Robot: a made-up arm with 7 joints. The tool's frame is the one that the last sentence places.
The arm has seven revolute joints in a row. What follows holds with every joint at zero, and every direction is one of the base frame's.
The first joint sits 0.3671 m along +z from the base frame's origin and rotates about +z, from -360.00 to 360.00 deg.
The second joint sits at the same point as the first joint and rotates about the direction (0, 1, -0.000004), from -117.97 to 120.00 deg.
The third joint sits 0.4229 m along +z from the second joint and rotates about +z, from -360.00 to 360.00 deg.
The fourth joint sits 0.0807 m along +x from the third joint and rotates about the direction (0, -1, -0.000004), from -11.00 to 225.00 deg.
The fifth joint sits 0.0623 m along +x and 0.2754 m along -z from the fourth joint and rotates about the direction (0, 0.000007, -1), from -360.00 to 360.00 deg.
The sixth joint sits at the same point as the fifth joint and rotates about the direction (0, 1, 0.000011), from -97.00 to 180.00 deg.
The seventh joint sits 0.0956 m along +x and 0.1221 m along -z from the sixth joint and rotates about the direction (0, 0.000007, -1), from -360.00 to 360.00 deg.
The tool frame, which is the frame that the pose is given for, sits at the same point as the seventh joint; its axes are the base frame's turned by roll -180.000, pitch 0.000 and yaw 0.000 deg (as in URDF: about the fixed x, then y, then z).
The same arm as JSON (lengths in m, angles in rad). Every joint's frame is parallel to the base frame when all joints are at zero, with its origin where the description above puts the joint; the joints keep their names.
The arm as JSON. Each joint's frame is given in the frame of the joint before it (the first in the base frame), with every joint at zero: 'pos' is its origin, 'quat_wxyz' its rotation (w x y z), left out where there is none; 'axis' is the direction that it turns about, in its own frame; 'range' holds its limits. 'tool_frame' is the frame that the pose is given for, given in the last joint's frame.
{"length_unit": "m", "angle_unit": "rad", "joints": [
  {"joint": "joint 1", "pos": [0.0, 0.0, 0.3671], "axis": "+z", "range": [-6.2832, 6.2832]},
  {"joint": "joint 2", "pos": [0.0, 0.0, 0.0], "axis": "+y", "range": [-2.059, 2.0944]},
  {"joint": "joint 3", "pos": [0.0, 0.0, 0.4229], "axis": "+z", "range": [-6.2832, 6.2832]},
  {"joint": "joint 4", "pos": [0.0807, 0.0, 0.0], "axis": "-y", "range": [-0.192, 3.927]},
  {"joint": "joint 5", "pos": [0.0623, 0.0, -0.2754], "axis": "-z", "range": [-6.2832, 6.2832]},
  {"joint": "joint 6", "pos": [0.0, 0.0, 0.0], "axis": "+y", "range": [-1.693, 3.1416]},
  {"joint": "joint 7", "pos": [0.0956, 0.0, -0.1221], "axis": "-z", "range": [-6.2832, 6.2832]}
], "tool_frame": {"pos": [0.0, 0.0, 0.0], "quat_wxyz": [0.0, 1.0, 0.0, 0.0]}}

